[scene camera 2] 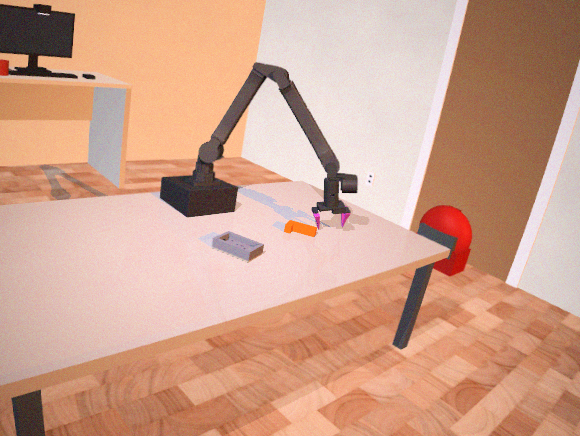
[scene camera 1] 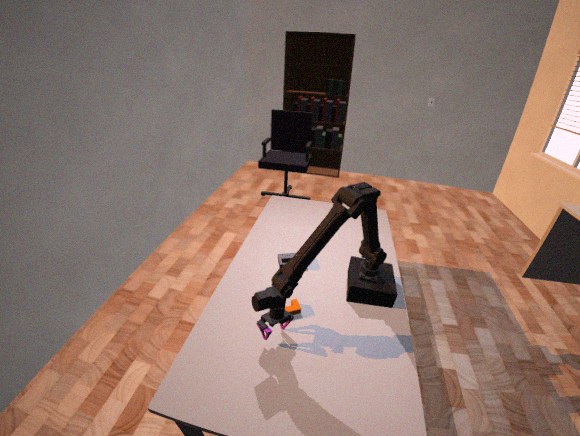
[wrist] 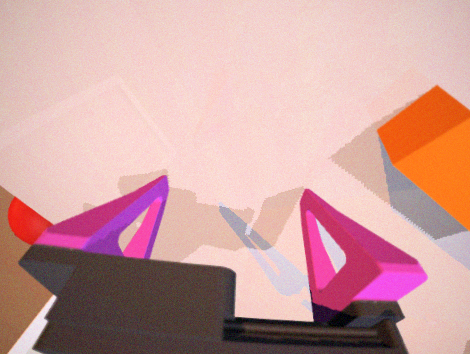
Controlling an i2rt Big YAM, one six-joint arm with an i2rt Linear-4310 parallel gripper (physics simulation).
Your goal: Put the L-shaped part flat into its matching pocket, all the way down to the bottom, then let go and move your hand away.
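Places are measured from the arm's base along level axes (x back, y right, z up), in centimetres.
Pixels of known places: gripper, fingertip midpoint: (scene camera 2: pixel 330 227) (scene camera 1: pixel 273 334) (wrist: pixel 235 188); arm's base at its link origin: (scene camera 2: pixel 203 183) (scene camera 1: pixel 367 273).
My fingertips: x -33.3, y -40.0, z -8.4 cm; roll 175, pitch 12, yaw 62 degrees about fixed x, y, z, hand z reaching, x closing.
Note:
Ahead of a thing's pixels: the offset from my fingertips to its top centre. Level surfaces: height alone.
The orange L-shaped part @(dx +1.0, dy +14.4, dz +1.5 cm) (scene camera 1: pixel 294 308) (scene camera 2: pixel 302 229) (wrist: pixel 437 150) lies flat on the table; in the wrist view part of it shows at the right edge. The grey tray with the pocket @(dx -6.3, dy +46.6, dz +2.2 cm) (scene camera 1: pixel 286 256) (scene camera 2: pixel 238 246) stands apart from it on the table, partly hidden behind the arm in scene camera 1. My gripper (scene camera 1: pixel 275 330) (scene camera 2: pixel 331 223) (wrist: pixel 235 188) points down with its magenta fingers wide open and empty. It hangs a little above the table beside the orange part, on the side away from the tray. The pocket's floor is too small to make out.
The arm's black base (scene camera 1: pixel 371 290) (scene camera 2: pixel 199 197) stands on the table @(dz -1.5 cm) (scene camera 1: pixel 225 370) (scene camera 2: pixel 115 300). The table's end edge is beyond the gripper in scene camera 2. A red round object (scene camera 2: pixel 446 227) (wrist: pixel 27 220) stands past that end. A black chair (scene camera 1: pixel 285 161) stands behind the far end.

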